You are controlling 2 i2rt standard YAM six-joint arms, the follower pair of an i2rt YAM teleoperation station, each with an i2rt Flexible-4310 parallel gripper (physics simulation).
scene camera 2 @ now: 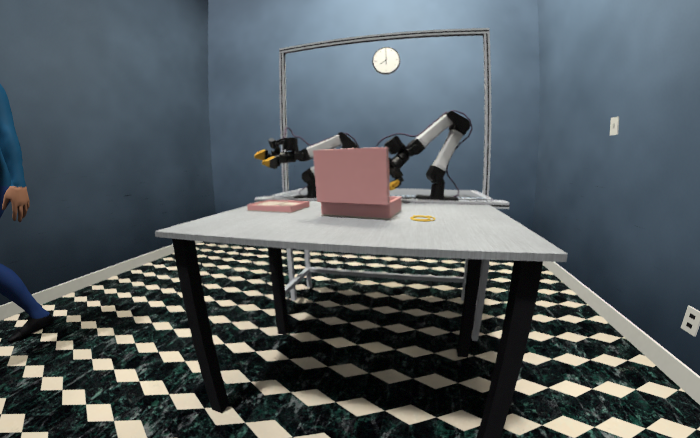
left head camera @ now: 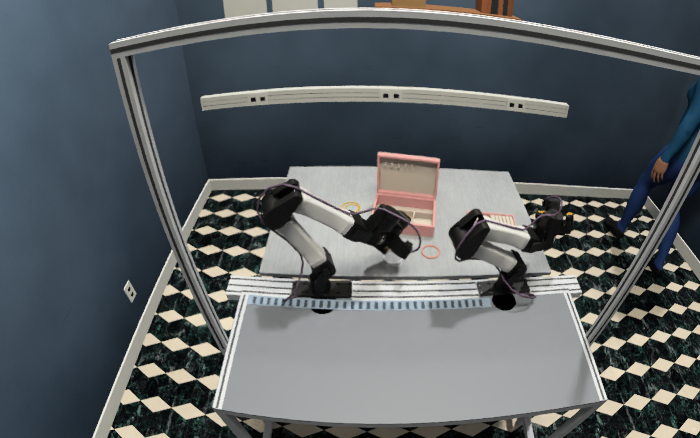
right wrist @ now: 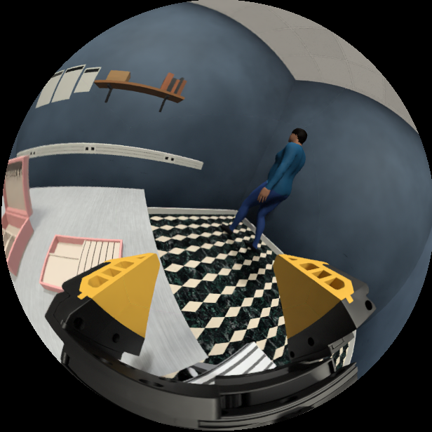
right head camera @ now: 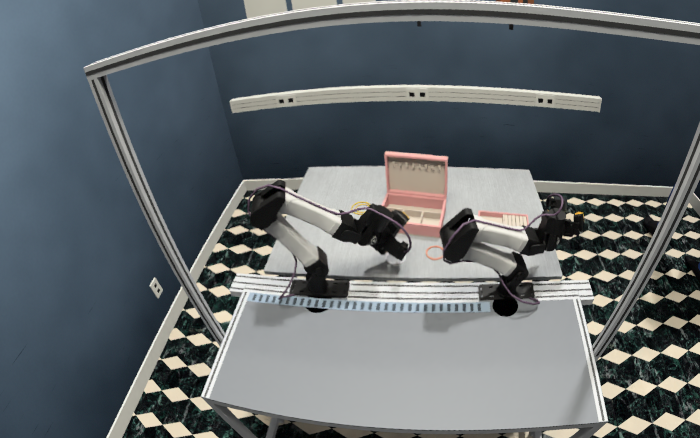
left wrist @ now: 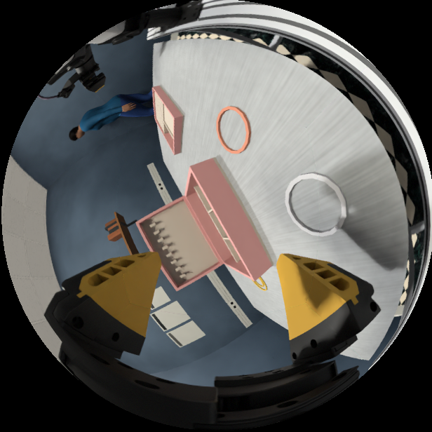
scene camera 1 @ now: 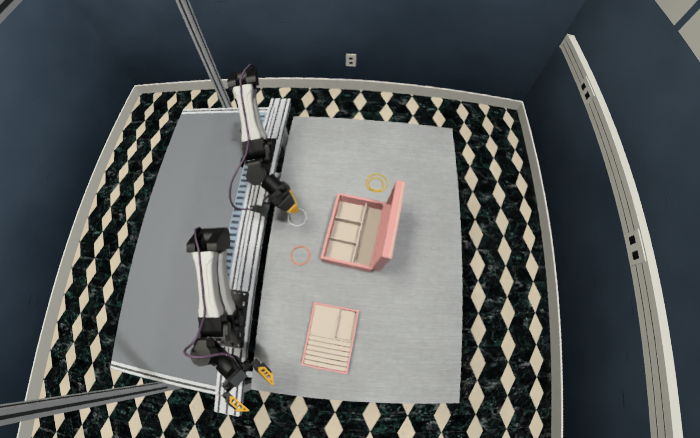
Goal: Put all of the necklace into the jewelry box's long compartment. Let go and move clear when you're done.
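Where they show: left gripper, fingertip midpoint: (left head camera: 398,231) (right head camera: 399,231) (scene camera 1: 296,209); right gripper, fingertip midpoint: (scene camera 2: 258,159) (right head camera: 566,212) (scene camera 1: 261,398); left arm's base at its link origin: (scene camera 2: 437,198) (left head camera: 321,290) (right head camera: 319,289); right arm's base at its link origin: (scene camera 2: 313,197) (left head camera: 503,288) (right head camera: 506,292) (scene camera 1: 236,319).
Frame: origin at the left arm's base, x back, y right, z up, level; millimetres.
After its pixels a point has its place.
Note:
Thin gold loops (scene camera 1: 376,191) @(x -451, y 119, z -8 mm) (scene camera 2: 422,221) @(x -493, y 83, z -11 mm) (left wrist: 261,284), which look like the necklace, lie on the table beside the upper end of the pink jewelry box (scene camera 1: 330,223) @(x -294, y 277, z 43 mm) (left head camera: 425,229) @(x -275, y 367, z 27 mm) in scene camera 1. The box's lid stands open; its long compartment (scene camera 1: 368,235) @(x -427, y 295, z -6 mm) runs along the lid side and its visible part looks empty. My left gripper (left wrist: 218,260) is open and empty, low over the table near a white ring (left wrist: 288,199) (scene camera 1: 297,225) @(x -171, y 272, z -7 mm), on the robot's side of the box. My right gripper (right wrist: 216,261) (scene camera 1: 260,397) @(x -155, y 850, z 203 mm) is open and empty, near the table's lower left corner in scene camera 1.
An orange ring (scene camera 1: 291,255) @(x -162, y 385, z -8 mm) (left wrist: 219,129) lies between the robot's rail and the box. A pink-rimmed tray (scene camera 1: 308,335) @(x -248, y 659, z 14 mm) with slots lies on the table below the box in scene camera 1. The raised lid (scene camera 2: 351,175) @(x -498, y 305, z 130 mm) is on the box's far side from the arms.

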